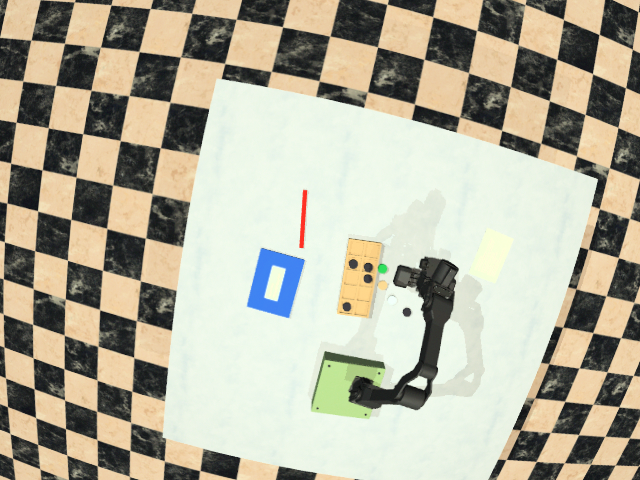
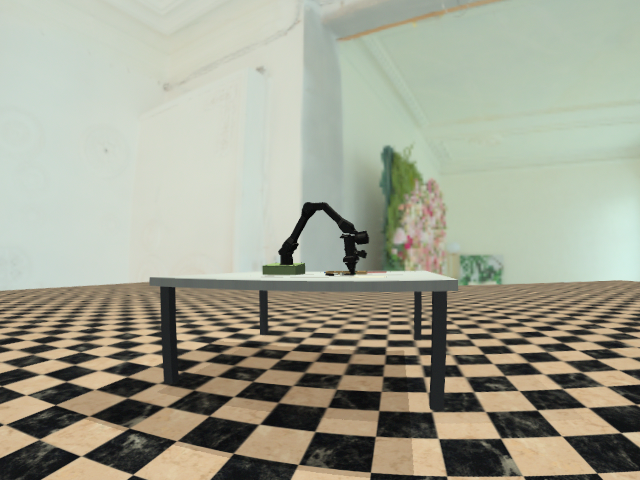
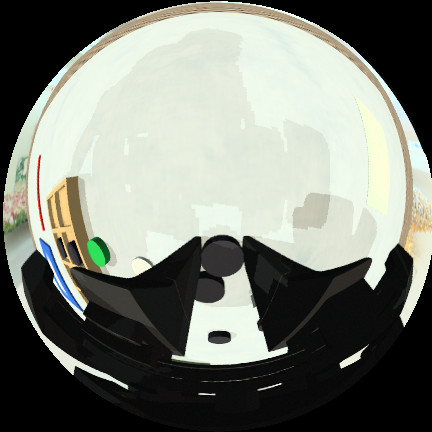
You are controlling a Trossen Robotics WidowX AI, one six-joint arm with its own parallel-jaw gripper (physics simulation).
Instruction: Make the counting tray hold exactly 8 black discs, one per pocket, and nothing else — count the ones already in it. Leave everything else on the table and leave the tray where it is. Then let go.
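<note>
The tan counting tray [image 1: 356, 246] [image 3: 73, 200] holds black discs in separate pockets: one [image 1: 353, 263] upper left, two [image 1: 368, 267] [image 1: 367, 278] in the right column, one [image 1: 346, 306] lower left. My gripper [image 2: 352, 272] [image 3: 221, 241] is shut on a black disc [image 3: 222, 256] at table level, right of the tray; the arm hides it from above. A second black disc [image 3: 209, 290] lies close to the held one, partly behind the left finger. Another black disc [image 3: 219, 337] lies farther back. A loose black disc [image 1: 406, 312] also shows from above.
A green disc [image 1: 382, 268] [image 3: 98, 252], a tan disc [image 1: 383, 285] and a white disc [image 1: 392, 299] lie beside the tray. A blue frame [image 1: 256, 281], a red bar [image 1: 303, 219] and a pale yellow sheet [image 1: 492, 255] [image 3: 378, 165] lie farther out. The arm stands on a green block [image 1: 330, 392].
</note>
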